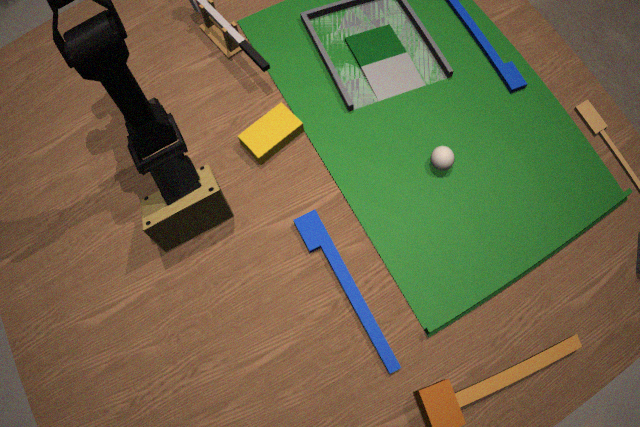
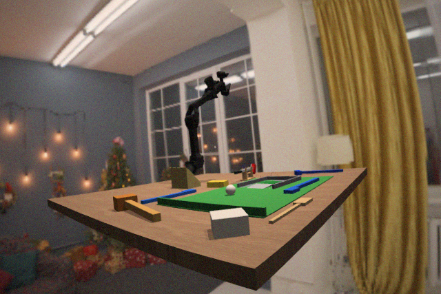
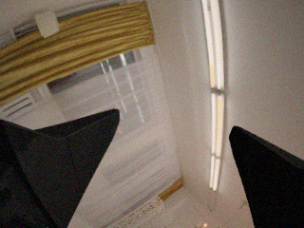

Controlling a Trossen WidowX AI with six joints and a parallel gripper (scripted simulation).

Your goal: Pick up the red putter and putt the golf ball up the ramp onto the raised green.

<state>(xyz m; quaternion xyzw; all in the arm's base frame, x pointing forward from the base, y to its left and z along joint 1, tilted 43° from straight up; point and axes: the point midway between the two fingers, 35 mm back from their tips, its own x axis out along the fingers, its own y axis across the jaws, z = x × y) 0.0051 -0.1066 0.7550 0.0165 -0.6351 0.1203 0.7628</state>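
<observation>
Now: gripper tip 650 mm above the red putter, 180 mm to the left of it and 160 mm short of it. From my gripper tip the other things lie so: white block: 1050 mm to the right, 690 mm below, 570 mm ahead; then white golf ball: 680 mm below, 650 mm to the right, 330 mm ahead; then yellow block: 690 mm below, 440 mm to the right, 120 mm ahead.
</observation>
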